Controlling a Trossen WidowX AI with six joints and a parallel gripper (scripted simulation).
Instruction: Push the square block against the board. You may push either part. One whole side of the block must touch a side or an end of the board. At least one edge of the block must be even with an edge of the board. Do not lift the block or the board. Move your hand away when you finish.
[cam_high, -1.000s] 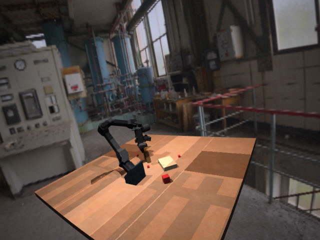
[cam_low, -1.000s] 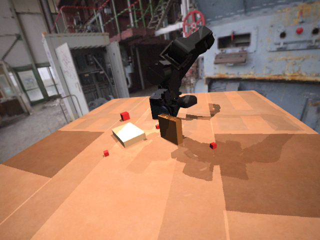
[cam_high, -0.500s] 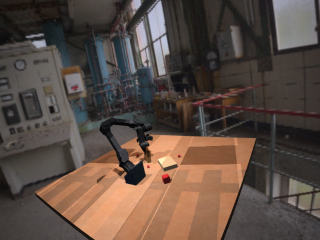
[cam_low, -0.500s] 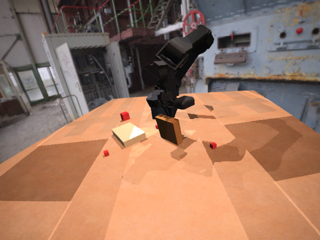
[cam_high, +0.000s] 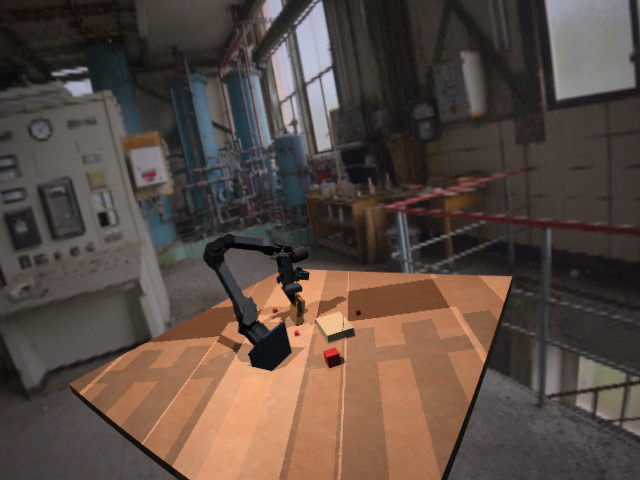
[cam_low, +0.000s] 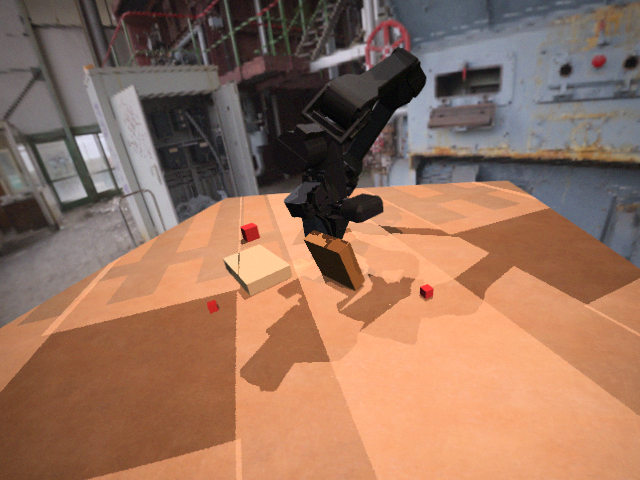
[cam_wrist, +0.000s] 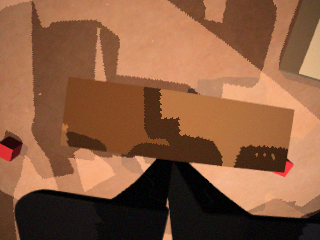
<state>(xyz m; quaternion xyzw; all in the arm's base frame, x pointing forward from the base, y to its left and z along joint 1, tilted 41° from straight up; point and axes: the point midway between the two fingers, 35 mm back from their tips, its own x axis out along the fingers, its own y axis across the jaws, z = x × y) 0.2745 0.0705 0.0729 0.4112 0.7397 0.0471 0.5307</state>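
My gripper tip is now 10 mm short of the orange square block, 10 mm to the left of it and 30 mm above it. Also, from my gripper tip: cream flat piece (10 mm behind, 200 mm to the right, 60 mm below); then red cube (200 mm behind, 320 mm to the right, 60 mm below).
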